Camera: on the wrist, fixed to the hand. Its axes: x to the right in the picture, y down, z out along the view.
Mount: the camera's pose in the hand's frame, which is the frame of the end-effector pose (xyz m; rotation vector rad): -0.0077 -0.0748 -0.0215 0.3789 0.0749 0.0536
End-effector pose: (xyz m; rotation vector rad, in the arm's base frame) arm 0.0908 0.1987 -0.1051 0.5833 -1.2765 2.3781
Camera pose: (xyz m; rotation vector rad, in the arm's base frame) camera 0.1314 0.2545 -0.0683 0.5646 -0.8220 2.6797
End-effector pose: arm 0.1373 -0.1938 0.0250 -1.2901 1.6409 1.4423
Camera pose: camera 0.2124 -0.2078 0.0084 -1.1003 1.8995 1.0538
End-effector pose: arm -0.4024 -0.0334 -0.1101 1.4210 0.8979 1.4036
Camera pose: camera -0.4168 -0.0147 -0.1847 1.6903 1.2309 1.3826
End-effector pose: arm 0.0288 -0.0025 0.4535 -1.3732 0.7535 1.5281
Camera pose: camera 0.1054 0.0059 0.4668 -1.1367 1.0729 1.2969
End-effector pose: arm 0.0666 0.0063 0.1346 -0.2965 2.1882 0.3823
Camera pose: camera 0.0812 -0.0703 0.1407 -0.0433 2.2905 -0.0193
